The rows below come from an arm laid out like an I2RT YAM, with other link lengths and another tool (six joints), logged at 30 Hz.
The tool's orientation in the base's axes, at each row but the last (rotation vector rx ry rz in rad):
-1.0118 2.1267 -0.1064
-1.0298 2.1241 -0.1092
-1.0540 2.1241 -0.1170
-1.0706 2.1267 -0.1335
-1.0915 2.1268 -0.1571
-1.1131 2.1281 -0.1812
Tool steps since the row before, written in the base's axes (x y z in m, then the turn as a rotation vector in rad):
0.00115 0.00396 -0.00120 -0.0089 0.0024 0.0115
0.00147 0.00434 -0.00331 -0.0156 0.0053 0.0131
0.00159 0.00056 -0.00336 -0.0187 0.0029 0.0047
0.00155 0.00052 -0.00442 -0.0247 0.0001 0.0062
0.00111 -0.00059 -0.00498 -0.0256 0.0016 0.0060
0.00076 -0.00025 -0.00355 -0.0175 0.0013 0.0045
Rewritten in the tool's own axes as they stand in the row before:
-0.00247 0.00242 0.00254 -0.0051 0.0030 -0.0135
-0.00164 0.00322 0.00434 -0.0055 0.0086 -0.0184
0.00095 0.00063 0.00358 0.0023 0.0122 -0.0150
0.00155 0.00107 0.00432 0.0058 0.0137 -0.0206
0.00277 0.00094 0.00422 0.0051 0.0154 -0.0208
0.00179 0.00085 0.00305 0.0031 0.0105 -0.0145

